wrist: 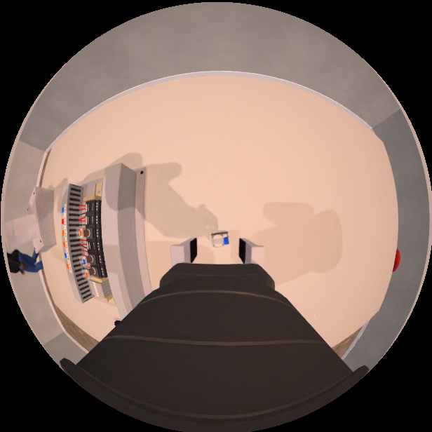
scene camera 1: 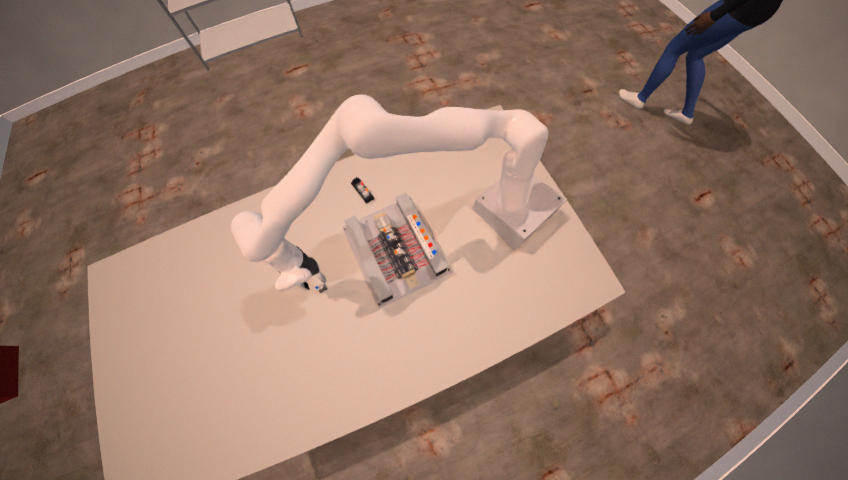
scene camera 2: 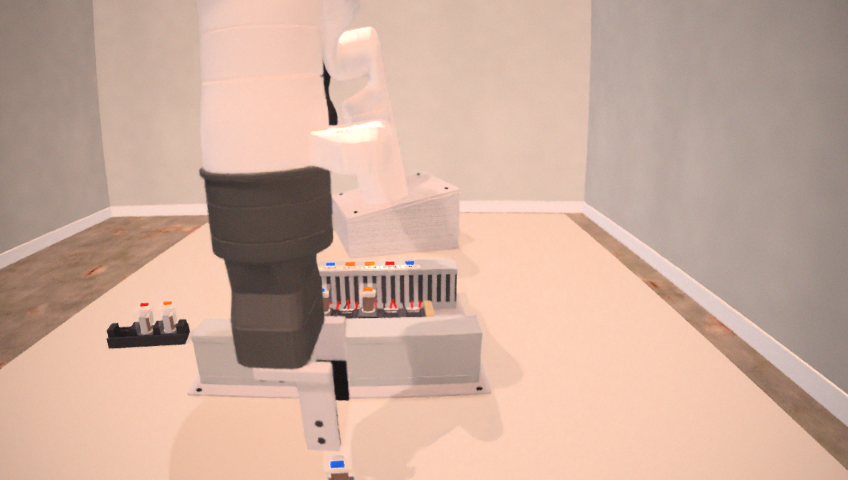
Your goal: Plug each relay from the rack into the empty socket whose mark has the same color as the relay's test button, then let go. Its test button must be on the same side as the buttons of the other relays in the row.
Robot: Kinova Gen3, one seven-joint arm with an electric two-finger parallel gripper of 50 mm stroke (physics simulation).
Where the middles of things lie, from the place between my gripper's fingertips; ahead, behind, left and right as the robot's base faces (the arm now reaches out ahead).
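With the black rack (scene camera 2: 118, 337) as my reference, my hand is 60 mm above it, and it is also 230 mm beyond the rack and 300 mm to the left of it.
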